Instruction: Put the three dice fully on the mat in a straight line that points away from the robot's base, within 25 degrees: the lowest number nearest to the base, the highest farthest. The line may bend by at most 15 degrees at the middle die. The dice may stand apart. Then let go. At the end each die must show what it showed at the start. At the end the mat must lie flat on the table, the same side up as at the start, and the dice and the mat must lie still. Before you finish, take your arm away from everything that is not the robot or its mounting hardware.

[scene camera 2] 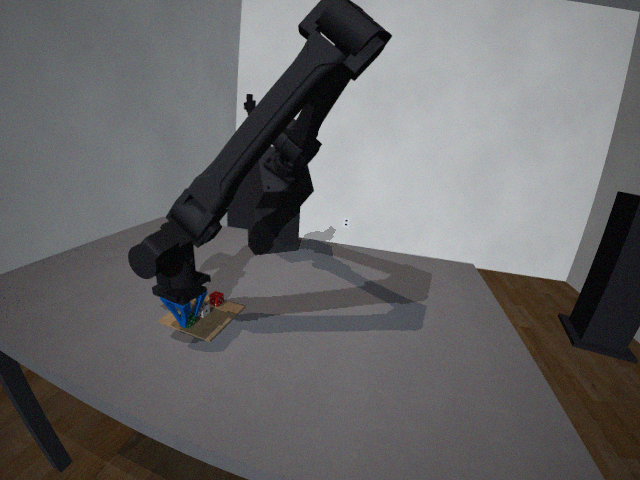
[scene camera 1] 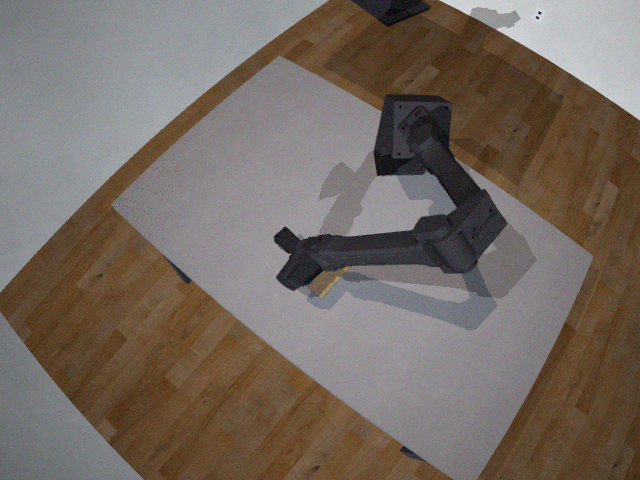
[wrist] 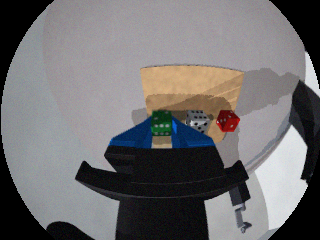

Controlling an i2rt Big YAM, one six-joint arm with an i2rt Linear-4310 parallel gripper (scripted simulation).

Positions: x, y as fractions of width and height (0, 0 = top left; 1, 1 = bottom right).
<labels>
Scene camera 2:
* my gripper: 0.29, 0.67
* tan mat: 0.32, 0.68
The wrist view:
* my gripper: 0.50, 0.50
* tan mat: 0.55, 0.37
</labels>
